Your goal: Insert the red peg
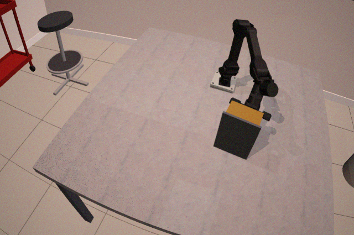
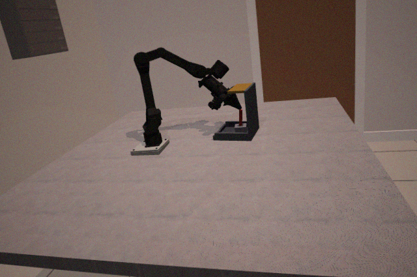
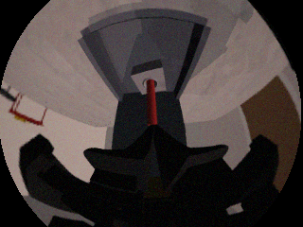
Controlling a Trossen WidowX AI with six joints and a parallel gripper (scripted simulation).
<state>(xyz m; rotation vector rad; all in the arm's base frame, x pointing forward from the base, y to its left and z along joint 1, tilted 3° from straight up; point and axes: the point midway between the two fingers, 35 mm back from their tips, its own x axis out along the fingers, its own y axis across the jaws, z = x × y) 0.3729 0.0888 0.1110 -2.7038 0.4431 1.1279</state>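
My gripper tip is now 4 cm above the red peg and 1 cm past it. From my gripper tip the other things lie so: orange roof: 10 cm above, 1 cm to the right, 1 cm ahead; then back wall: 5 cm ahead, 2 cm to the right.
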